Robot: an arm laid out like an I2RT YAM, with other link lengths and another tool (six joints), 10 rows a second.
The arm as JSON. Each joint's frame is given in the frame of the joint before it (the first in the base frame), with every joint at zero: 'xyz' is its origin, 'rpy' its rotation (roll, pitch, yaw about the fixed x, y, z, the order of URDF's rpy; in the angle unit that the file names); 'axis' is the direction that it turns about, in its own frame. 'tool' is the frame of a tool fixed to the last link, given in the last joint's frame.
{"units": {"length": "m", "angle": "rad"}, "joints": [
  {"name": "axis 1", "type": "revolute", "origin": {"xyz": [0.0, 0.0, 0.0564], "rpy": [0.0, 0.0, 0.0]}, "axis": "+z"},
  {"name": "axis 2", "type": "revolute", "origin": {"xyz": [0.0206, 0.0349, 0.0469], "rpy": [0.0, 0.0, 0.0]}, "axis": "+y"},
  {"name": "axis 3", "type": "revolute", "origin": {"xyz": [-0.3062, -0.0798, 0.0], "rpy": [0.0, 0.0, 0.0]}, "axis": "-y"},
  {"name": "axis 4", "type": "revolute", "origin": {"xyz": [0.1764, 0.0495, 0.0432], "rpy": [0.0, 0.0, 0.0]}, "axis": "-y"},
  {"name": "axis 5", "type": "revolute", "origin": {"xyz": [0.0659, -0.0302, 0.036], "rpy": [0.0, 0.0, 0.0]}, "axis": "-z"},
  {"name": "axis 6", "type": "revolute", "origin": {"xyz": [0.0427, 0.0, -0.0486], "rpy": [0.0, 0.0, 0.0]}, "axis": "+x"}
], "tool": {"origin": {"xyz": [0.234, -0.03, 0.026], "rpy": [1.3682, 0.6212, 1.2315]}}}
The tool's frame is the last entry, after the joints.
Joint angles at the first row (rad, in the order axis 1, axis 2, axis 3, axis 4, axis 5, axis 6):
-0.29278 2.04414 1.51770 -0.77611 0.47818 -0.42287
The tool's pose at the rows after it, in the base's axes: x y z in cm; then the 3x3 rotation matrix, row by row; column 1 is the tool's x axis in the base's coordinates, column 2 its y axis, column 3 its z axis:
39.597, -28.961, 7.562; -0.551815, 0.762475, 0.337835; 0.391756, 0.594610, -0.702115; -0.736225, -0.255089, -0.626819
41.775, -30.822, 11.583; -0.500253, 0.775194, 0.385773; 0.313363, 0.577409, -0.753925; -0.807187, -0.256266, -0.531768
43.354, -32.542, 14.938; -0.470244, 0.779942, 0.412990; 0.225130, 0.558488, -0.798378; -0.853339, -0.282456, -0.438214
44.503, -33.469, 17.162; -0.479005, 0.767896, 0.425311; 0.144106, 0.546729, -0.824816; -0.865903, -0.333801, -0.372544
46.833, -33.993, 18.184; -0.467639, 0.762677, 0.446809; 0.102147, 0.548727, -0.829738; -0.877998, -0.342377, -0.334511
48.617, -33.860, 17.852; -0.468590, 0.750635, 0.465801; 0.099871, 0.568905, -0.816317; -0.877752, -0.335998, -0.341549
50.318, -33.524, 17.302; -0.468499, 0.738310, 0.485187; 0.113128, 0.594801, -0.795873; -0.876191, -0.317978, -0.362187
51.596, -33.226, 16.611; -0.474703, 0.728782, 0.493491; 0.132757, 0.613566, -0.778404; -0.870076, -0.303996, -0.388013
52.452, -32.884, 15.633; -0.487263, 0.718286, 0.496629; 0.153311, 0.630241, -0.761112; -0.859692, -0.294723, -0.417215
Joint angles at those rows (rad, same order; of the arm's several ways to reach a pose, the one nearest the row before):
-0.25768 2.00180 1.54785 -0.74255 0.53082 -0.45262
-0.25655 1.98996 1.60925 -0.69867 0.59452 -0.49803
-0.25578 1.98995 1.64816 -0.63535 0.66396 -0.56364
-0.24700 2.00256 1.68553 -0.59833 0.72576 -0.63687
-0.24203 2.05139 1.76224 -0.57318 0.74217 -0.67959
-0.24013 2.09677 1.83544 -0.59337 0.72157 -0.69218
-0.24014 2.14371 1.92512 -0.64030 0.68609 -0.69142
-0.24014 2.19329 2.02502 -0.70894 0.65671 -0.68151
-0.24053 2.23641 2.10482 -0.77079 0.62962 -0.67198

